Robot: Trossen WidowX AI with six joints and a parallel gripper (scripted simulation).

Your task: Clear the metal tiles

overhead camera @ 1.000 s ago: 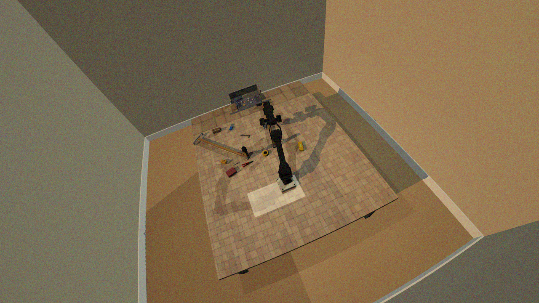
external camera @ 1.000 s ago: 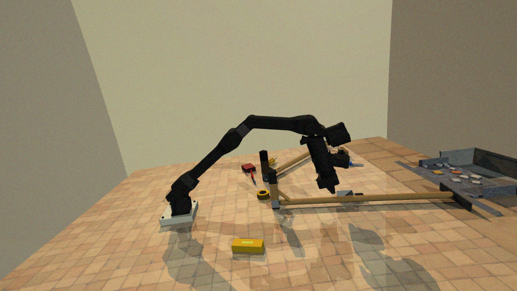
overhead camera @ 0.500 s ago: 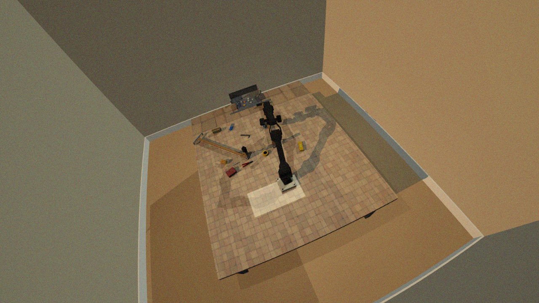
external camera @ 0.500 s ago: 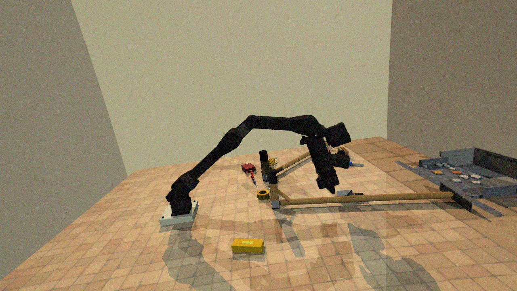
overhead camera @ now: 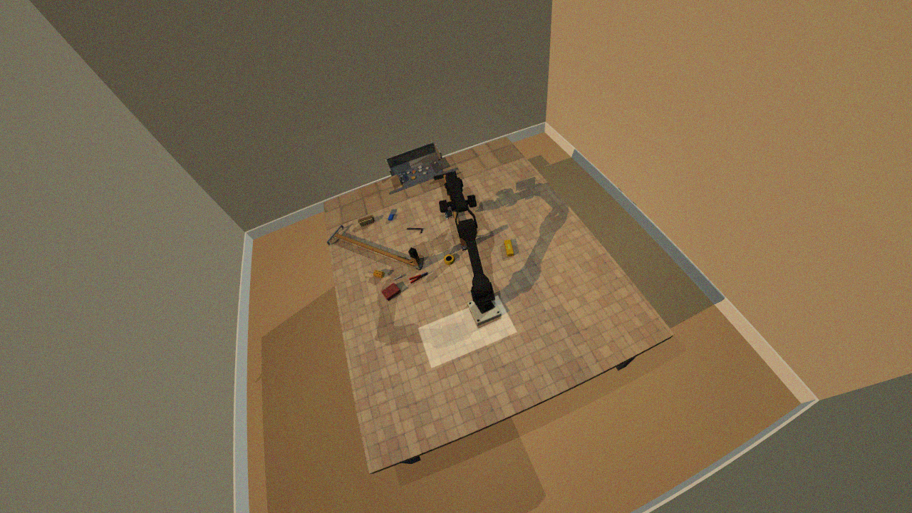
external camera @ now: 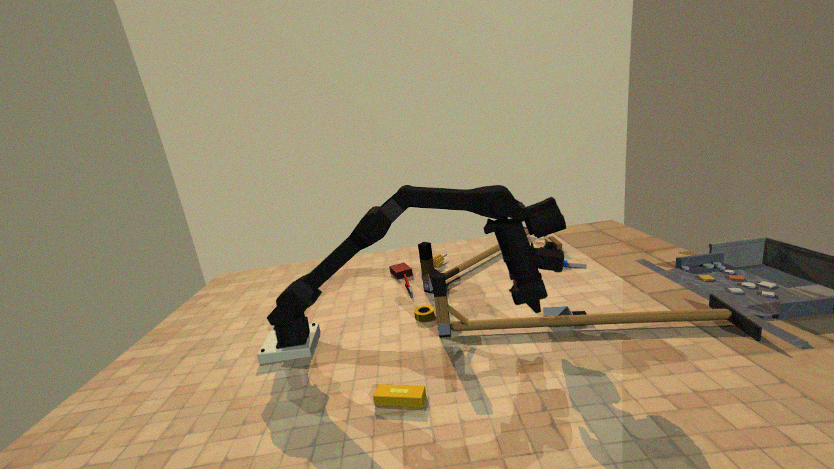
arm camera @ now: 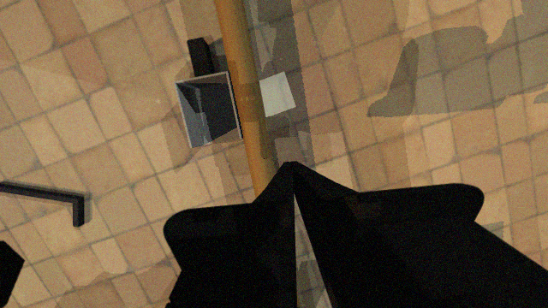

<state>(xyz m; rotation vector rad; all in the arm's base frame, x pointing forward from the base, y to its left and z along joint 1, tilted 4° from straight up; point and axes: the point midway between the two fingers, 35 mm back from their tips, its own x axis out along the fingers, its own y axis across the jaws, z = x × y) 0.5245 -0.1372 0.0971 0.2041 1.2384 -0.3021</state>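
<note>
My gripper tip is now 9 cm short of the small grey box, 5 cm above it and 4 cm to the right of it. The rest, counted from my gripper tip: yellow tape roll (22 cm behind, 17 cm to the left, 5 cm below); then yellow block (31 cm behind, 10 cm to the right, 4 cm below); then hex key (23 cm to the left, 5 cm below, 5 cm ahead).
</note>
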